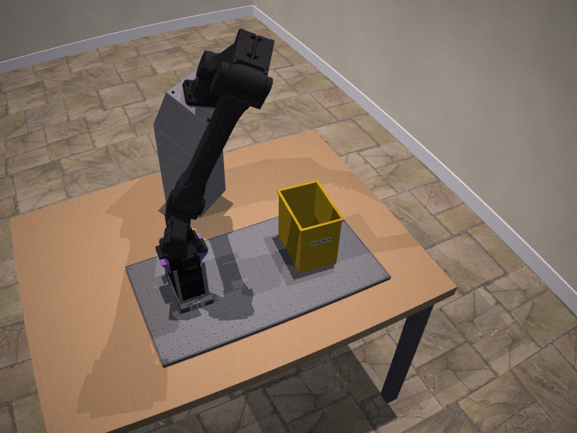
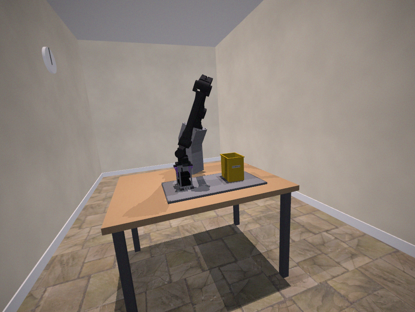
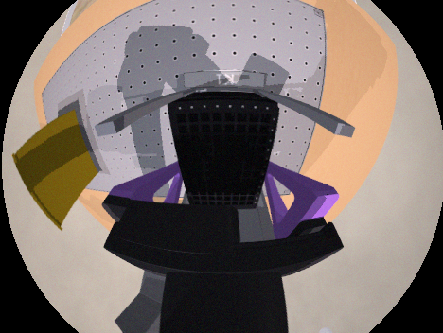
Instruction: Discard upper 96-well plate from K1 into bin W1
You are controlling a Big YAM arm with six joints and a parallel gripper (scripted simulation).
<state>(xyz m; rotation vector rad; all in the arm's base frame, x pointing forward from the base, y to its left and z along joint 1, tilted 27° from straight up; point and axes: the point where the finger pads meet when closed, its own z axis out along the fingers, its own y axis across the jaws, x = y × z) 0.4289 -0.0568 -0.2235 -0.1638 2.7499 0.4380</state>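
Now: the yellow plastics bin W1 60 mm behind my hand, 370 mm to the left of it and 10 mm above it.
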